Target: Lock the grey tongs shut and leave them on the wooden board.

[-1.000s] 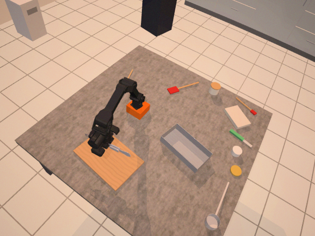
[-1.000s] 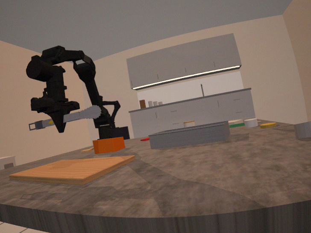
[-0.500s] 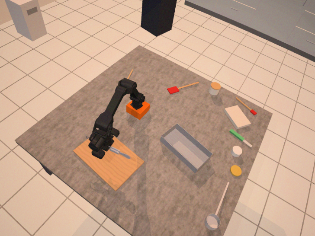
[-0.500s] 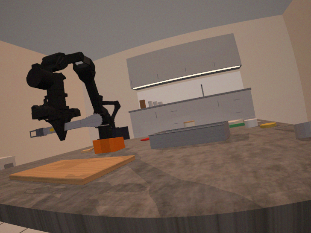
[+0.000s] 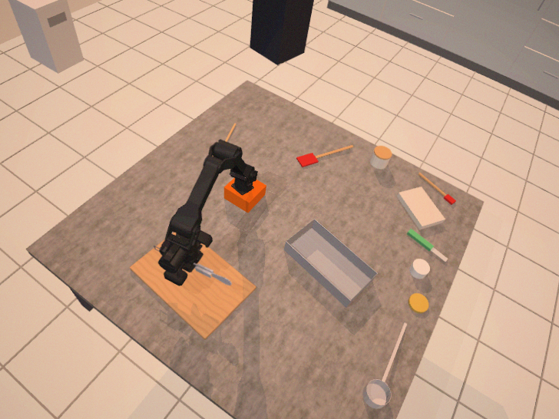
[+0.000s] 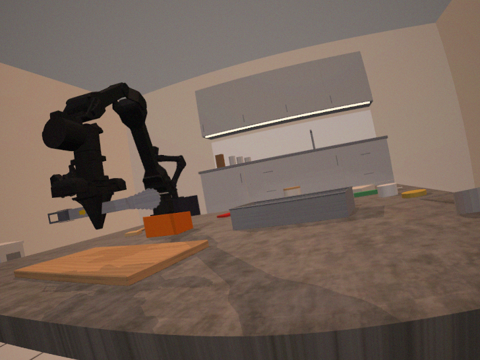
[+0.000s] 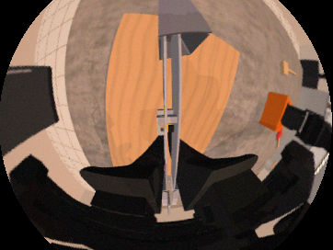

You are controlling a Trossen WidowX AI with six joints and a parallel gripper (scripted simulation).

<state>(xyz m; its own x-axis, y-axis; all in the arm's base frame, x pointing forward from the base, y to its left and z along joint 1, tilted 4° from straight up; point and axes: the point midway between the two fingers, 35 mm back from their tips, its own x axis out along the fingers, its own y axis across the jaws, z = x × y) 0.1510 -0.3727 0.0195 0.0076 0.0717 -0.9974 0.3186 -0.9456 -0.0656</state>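
The wooden board lies 70 mm below my gripper tip. From my gripper tip the other things lie so: grey roasting tin: 390 mm to the left, 280 mm ahead, 40 mm below; yellow disc: 600 mm ahead, 510 mm to the left, 60 mm below; red spatula: 790 mm to the left, 90 mm behind, 70 mm below.
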